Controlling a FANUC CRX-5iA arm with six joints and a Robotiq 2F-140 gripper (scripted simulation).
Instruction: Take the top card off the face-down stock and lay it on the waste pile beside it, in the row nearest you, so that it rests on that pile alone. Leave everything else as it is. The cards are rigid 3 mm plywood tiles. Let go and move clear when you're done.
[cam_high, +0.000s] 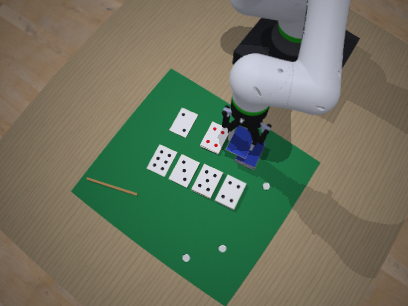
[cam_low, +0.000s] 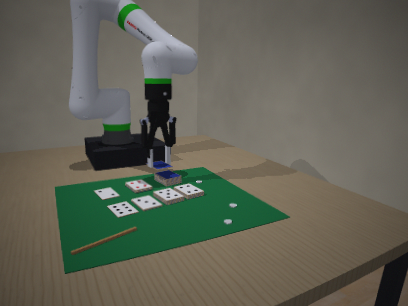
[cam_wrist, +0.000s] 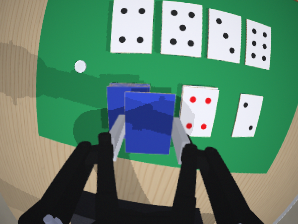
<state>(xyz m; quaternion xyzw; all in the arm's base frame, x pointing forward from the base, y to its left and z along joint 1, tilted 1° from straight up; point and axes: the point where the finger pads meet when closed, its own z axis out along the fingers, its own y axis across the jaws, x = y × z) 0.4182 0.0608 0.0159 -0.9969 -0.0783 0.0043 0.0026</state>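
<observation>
Now: the two-pip card 20 cm to the right of my hand, 10 cm below it and 3 cm ahead of it. Also, from my hand: thin wooden stick: 33 cm ahead, 26 cm to the right, 9 cm below; green mat: 16 cm ahead, 11 cm below, 6 cm to the right.
</observation>
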